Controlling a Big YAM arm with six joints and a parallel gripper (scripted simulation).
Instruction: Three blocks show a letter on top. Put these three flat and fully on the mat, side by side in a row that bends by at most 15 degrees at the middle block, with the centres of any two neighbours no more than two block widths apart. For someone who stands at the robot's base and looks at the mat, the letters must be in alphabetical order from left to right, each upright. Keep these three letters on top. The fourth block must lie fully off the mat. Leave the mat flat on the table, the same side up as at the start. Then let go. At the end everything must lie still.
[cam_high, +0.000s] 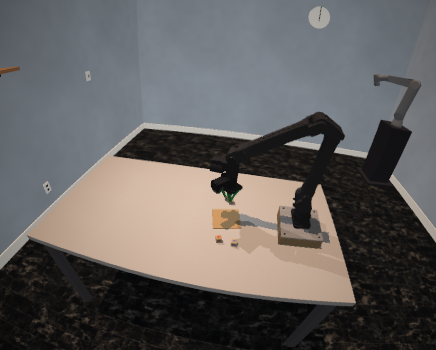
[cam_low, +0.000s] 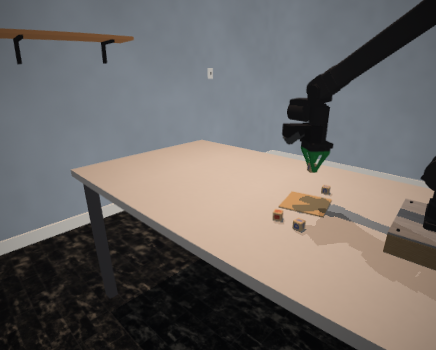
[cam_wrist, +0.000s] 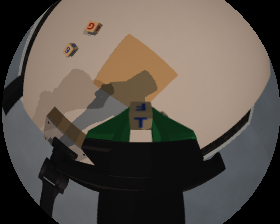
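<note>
Right now the mat is 12 cm below my hand and 2 cm to the left of it.
</note>
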